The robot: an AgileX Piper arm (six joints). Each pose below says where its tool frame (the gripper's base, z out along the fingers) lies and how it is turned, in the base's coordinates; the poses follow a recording.
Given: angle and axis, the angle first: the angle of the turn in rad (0 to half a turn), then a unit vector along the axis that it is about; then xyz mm.
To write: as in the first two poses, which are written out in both.
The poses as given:
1: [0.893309 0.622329 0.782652 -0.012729 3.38 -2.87 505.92]
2: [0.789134 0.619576 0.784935 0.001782 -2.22 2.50 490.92]
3: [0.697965 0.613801 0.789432 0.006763 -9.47 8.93 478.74]
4: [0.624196 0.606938 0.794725 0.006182 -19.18 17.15 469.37]
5: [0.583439 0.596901 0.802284 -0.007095 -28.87 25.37 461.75]
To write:
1:
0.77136 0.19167 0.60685 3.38
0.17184 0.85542 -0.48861 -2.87
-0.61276 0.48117 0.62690 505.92
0 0 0 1

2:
0.81791 0.14246 0.55743 -2.22
0.14499 0.88655 -0.43933 2.50
-0.55678 0.44015 0.70446 490.92
0 0 0 1

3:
0.85425 0.10897 0.50831 -9.47
0.11766 0.91189 -0.39322 8.93
-0.50637 0.39571 0.76616 478.74
0 0 0 1

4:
0.88090 0.08734 0.46518 -19.18
0.09457 0.93053 -0.35380 17.15
-0.46377 0.35565 0.81144 469.37
0 0 0 1

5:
0.89351 0.08313 0.44128 -28.87
0.07531 0.94105 -0.32977 25.37
-0.44268 0.32789 0.83458 461.75
0 0 0 1

